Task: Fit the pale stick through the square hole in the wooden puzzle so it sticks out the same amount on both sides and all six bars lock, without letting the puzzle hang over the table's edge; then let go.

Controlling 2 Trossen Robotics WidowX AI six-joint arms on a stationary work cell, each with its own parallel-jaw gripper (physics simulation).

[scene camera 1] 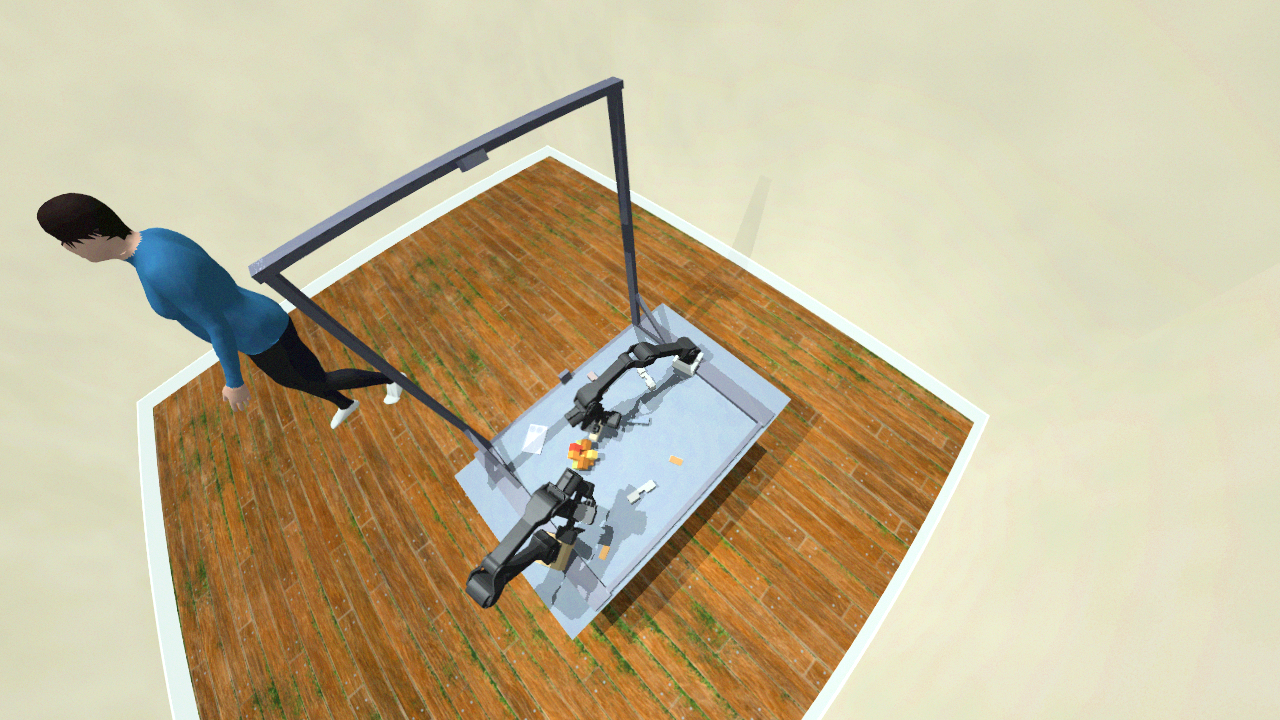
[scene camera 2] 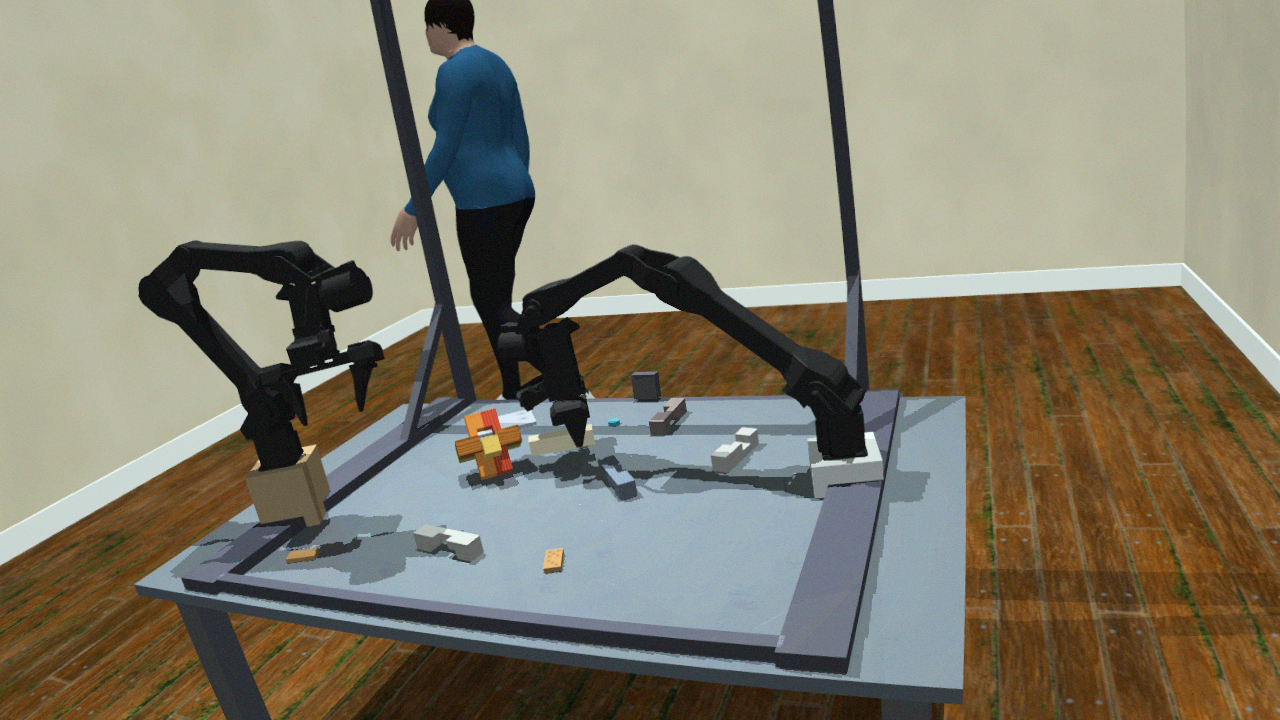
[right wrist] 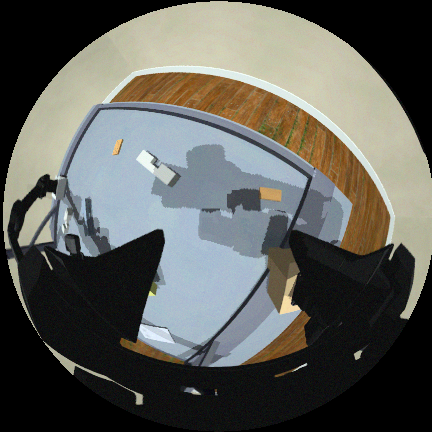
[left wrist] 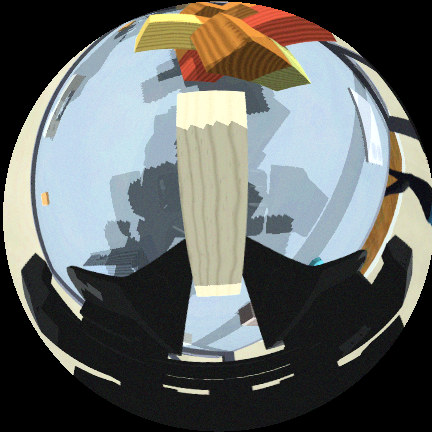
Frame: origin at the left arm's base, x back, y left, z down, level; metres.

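Seen in the pictures: left gripper, fingertip midpoint: [scene camera 1: 601, 421] [scene camera 2: 579, 443] [left wrist: 214, 240]; right gripper, fingertip midpoint: [scene camera 2: 333, 418] [right wrist: 229, 236]; left arm's base, link origin: [scene camera 1: 688, 357] [scene camera 2: 843, 449] [right wrist: 54, 186]; right arm's base, link origin: [scene camera 1: 550, 550] [scene camera 2: 281, 461].
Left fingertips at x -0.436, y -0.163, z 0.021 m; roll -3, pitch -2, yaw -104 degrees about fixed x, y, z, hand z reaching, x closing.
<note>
Pixels of each thing's top centre, then the offset from my left fingertips to it.
- pale stick, top centre: [left wrist: 213, 216] [scene camera 2: 560, 432] [scene camera 1: 597, 425] dx -0.028, dy +0.007, dz -0.027 m
- blue-grey block, top centre: [left wrist: 105, 274] [scene camera 2: 615, 469] [right wrist: 83, 217] [scene camera 1: 635, 419] dx +0.081, dy +0.113, dz +0.002 m
- white notched block, top centre: [scene camera 2: 445, 534] [right wrist: 153, 165] [scene camera 1: 641, 491] dx -0.147, dy +0.286, dz +0.002 m
- orange tile, top centre: [scene camera 2: 553, 558] [left wrist: 43, 198] [right wrist: 116, 146] [scene camera 1: 676, 460] dx +0.025, dy +0.337, dz +0.022 m
- white sheet, top centre: [left wrist: 371, 127] [scene camera 2: 504, 421] [right wrist: 154, 333] [scene camera 1: 535, 438] dx -0.201, dy -0.199, dz +0.024 m
The pale stick [scene camera 1: 593, 436] [scene camera 2: 550, 442] [left wrist: 212, 190] is level in my left gripper [scene camera 1: 601, 428] [scene camera 2: 577, 438] [left wrist: 214, 240]. In the left wrist view its far end points at the wooden puzzle [scene camera 1: 581, 454] [scene camera 2: 487, 444] [left wrist: 245, 42] [right wrist: 153, 290], a cluster of orange, red and yellow bars on the table. A small gap shows between stick and puzzle in scene camera 2. The puzzle is partly cut off in the left wrist view and mostly hidden in the right wrist view. I cannot make out its square hole. My right gripper [scene camera 1: 577, 523] [scene camera 2: 331, 413] [right wrist: 229, 236] is open and empty, raised at the puzzle's other side.
A blue-grey block [scene camera 2: 619, 479] lies below the left gripper in scene camera 2. A white notched block [scene camera 1: 641, 491] [scene camera 2: 449, 541] [right wrist: 158, 168] and an orange tile [scene camera 1: 675, 460] [scene camera 2: 553, 560] [right wrist: 117, 147] lie nearer the front. A white sheet [scene camera 1: 535, 438] [left wrist: 367, 127] lies beyond the puzzle.
</note>
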